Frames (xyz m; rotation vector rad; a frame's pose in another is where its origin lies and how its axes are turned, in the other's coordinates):
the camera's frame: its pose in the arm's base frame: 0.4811 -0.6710 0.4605 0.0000 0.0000 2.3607
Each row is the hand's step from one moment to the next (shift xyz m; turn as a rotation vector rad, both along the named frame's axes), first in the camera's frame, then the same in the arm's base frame.
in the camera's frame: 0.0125 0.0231 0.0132 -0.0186 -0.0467 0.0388
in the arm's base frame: -0.0251 -0.0076 0.0132 0.0461 0.0201 0.0388
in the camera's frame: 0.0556 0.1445 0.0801 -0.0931 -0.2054 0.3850
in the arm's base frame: -0.1412 -0.0635 0.0801 0.2107 0.0804 0.3850
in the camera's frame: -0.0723 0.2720 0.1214 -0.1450 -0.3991 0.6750
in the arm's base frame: -0.1401 -0.2441 0.1214 0.3839 0.1814 0.6750
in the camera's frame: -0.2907 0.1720 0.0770 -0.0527 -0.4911 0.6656
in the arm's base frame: 0.0854 -0.3268 0.0770 0.3831 0.3117 0.6656
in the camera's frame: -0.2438 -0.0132 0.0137 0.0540 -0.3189 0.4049
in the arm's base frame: 0.1825 -0.1622 0.0137 0.1861 0.2645 0.4049
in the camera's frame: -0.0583 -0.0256 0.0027 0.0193 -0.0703 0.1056
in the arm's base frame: 0.0594 -0.0229 0.0027 0.0358 0.0635 0.1056
